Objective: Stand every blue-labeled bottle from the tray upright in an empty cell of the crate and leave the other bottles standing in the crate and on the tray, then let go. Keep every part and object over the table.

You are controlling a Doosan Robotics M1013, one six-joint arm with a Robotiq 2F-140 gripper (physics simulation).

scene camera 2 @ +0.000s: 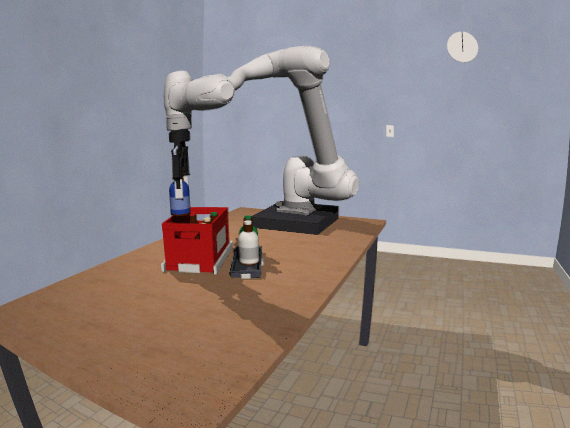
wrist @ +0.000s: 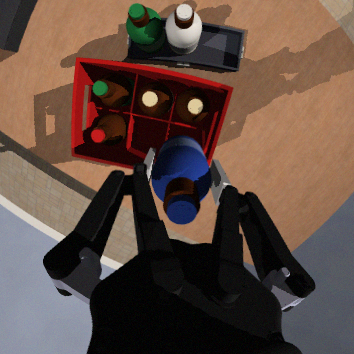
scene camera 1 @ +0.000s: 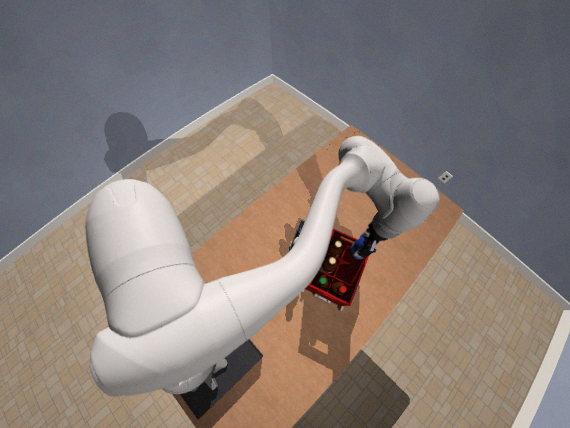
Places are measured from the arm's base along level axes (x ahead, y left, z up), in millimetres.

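Where they show: gripper, fingertip midpoint: (scene camera 2: 182, 195) (wrist: 182, 162) (scene camera 1: 360, 246); arm's base, link origin: (scene camera 2: 299, 209).
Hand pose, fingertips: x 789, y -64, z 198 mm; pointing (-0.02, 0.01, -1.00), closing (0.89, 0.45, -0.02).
Note:
Things, the pixels of their top centre, and the offset from my fingertips. "spot": a spot on its surface instead. Level surfaces: height alone.
- blue-labeled bottle, top centre: (wrist: 180, 213) (scene camera 2: 178, 170) (scene camera 1: 371, 240) dx +6, dy -11, dz +90 mm
- red crate, top centre: (wrist: 164, 82) (scene camera 2: 213, 216) (scene camera 1: 328, 252) dx -89, dy +67, dz -86 mm
- green-capped bottle, top centre: (wrist: 98, 87) (scene camera 1: 323, 280) dx -184, dy -7, dz -98 mm
- red-capped bottle, top centre: (wrist: 96, 135) (scene camera 2: 192, 212) (scene camera 1: 343, 289) dx -142, dy -86, dz -98 mm
- green bottle, top centre: (wrist: 135, 9) (scene camera 2: 247, 216) dx -207, dy +140, dz -102 mm
- white bottle, top centre: (wrist: 183, 10) (scene camera 2: 247, 221) dx -140, dy +185, dz -102 mm
- tray, surface spot: (wrist: 241, 47) spot: dx -17, dy +260, dz -236 mm
- wooden table, surface height: dz -261 mm
My gripper (scene camera 1: 368, 245) (scene camera 2: 180, 189) (wrist: 182, 162) is shut on the blue-labeled bottle (scene camera 1: 357, 248) (scene camera 2: 179, 202) (wrist: 181, 155). The bottle is upright, with its base near rim height over the red crate (scene camera 1: 330, 294) (scene camera 2: 175, 252) (wrist: 76, 110). In the wrist view it partly hides the near right corner cell; the near middle cell beside it is empty. The crate holds a green-capped bottle (wrist: 100, 88), a red-capped bottle (wrist: 98, 135) and two cream-capped bottles (wrist: 149, 99) (wrist: 195, 106). A green bottle (wrist: 145, 32) and a white bottle (scene camera 2: 248, 247) (wrist: 184, 32) stand on the tray (scene camera 2: 236, 270) (wrist: 241, 47).
The tray stands beside the crate's far long side in the wrist view, and the arm hides most of it in scene camera 1. The wooden table (scene camera 1: 280, 370) (scene camera 2: 125, 325) carries the arm's dark base (scene camera 1: 245, 357) (scene camera 2: 290, 220). The crate's walls and dividers surround the cells.

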